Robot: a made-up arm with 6 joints.
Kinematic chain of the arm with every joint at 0, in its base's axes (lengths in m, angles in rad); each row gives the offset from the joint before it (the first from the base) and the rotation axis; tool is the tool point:
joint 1: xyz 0 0 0.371 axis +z
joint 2: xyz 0 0 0 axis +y
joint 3: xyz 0 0 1.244 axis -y
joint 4: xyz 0 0 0 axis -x
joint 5: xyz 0.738 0 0 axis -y
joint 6: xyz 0 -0.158 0 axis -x
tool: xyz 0 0 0
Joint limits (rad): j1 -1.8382..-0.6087 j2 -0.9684..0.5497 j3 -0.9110..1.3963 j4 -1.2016..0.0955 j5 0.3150..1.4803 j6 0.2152..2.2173
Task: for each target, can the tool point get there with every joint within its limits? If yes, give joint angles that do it. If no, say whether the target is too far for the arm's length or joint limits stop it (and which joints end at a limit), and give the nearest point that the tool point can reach.
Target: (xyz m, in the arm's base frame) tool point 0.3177 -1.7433 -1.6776
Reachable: no: too far | nearest point 0.1625 -0.8918 0.7236 | short by 2.552 m
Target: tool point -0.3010 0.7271 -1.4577
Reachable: no: joint limits stop it (at a limit: joint 2, joint 3, joint 4) | nearest point -0.1092 0.2638 0.9711 | short by 2.480 m
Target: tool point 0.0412 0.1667 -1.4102
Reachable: no: joint limits stop it (at a limit: joint 1, joint 2, joint 3, joint 4) | nearest point 0.4469 -0.3810 0.6820 | short by 2.200 m
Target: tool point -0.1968 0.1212 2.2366
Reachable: yes | joints -1.1527 -0.3595 0.9924 -0.5973 0.6316 0.6946
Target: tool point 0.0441 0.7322 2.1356
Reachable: yes | joints -1.7391 -0.6178 1.1477 -1.0456 1.1815 0.7794
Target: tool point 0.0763 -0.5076 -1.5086
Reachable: no: joint limits stop it (at a limit: joint 2, joint 4) | nearest point 0.0917 -0.6102 0.6800 | short by 2.191 m
